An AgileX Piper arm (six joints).
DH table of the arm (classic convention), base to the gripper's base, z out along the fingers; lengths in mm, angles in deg. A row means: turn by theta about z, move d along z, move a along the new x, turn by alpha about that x. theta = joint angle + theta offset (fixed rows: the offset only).
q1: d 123  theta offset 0  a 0  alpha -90
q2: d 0  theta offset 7.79  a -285.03  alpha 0
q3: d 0  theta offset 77.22  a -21.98  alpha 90
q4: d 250.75  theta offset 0  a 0  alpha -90
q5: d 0  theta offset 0  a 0  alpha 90
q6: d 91  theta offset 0  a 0  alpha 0
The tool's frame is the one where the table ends.
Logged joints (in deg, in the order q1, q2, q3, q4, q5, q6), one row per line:
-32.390, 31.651, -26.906, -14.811, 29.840, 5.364
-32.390, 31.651, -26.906, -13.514, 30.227, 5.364
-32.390, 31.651, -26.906, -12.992, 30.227, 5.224
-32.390, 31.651, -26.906, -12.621, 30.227, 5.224
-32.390, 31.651, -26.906, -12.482, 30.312, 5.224
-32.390, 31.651, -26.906, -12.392, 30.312, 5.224
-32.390, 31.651, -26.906, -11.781, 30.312, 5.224
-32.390, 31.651, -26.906, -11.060, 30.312, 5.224
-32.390, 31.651, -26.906, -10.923, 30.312, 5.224
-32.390, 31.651, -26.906, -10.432, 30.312, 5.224
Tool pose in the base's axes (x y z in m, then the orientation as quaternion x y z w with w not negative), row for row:
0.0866, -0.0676, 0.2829, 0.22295, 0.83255, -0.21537, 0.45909
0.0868, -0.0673, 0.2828, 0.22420, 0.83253, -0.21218, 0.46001
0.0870, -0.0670, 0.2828, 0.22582, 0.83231, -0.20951, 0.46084
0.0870, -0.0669, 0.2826, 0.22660, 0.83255, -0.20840, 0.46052
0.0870, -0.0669, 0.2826, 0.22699, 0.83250, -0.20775, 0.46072
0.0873, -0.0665, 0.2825, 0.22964, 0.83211, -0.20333, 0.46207
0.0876, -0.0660, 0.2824, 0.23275, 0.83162, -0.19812, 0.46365
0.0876, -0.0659, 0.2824, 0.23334, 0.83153, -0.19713, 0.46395
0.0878, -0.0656, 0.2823, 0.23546, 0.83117, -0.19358, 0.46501
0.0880, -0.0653, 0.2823, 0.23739, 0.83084, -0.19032, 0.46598
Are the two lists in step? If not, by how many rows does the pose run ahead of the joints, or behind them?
The pose runs 1 row ahead of the joints: the pose in row i belongs to the joints in row i + 1.
